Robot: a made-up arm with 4 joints.
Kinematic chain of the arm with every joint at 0, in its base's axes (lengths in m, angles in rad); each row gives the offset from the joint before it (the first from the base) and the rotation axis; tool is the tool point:
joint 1: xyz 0 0 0.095 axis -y
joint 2: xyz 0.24 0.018 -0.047 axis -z
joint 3: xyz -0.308 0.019 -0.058 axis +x
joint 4: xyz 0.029 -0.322 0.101 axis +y
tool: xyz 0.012 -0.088 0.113
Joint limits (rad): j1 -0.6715..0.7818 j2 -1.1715..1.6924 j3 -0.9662..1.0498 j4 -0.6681..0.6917
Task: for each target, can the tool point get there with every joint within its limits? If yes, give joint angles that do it. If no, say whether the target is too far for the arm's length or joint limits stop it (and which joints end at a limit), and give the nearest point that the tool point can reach.
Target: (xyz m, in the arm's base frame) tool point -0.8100 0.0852 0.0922
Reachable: no: joint limits stop it (at a limit: joint 1, joint 4) | nearest point -0.4160 0.0566 -0.0090 | short by 0.408 m
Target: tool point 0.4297 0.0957 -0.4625
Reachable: no: joint limits stop it (at a limit: joint 1, joint 3, joint 4) | nearest point 0.1591 0.1090 -0.2696 | short by 0.333 m
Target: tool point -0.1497 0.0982 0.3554
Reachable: yes | joints 0.0115 0.9294 -0.4377 -0.2525
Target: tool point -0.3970 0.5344 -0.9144
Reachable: no: too far | nearest point -0.1425 0.3284 -0.2672 | short by 0.725 m
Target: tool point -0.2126 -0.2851 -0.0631
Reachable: yes | joints -0.4847 0.3867 0.7421 0.5036
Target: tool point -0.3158 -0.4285 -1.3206
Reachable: no: too far | nearest point 0.1434 -0.2969 -0.4926 | short by 0.956 m
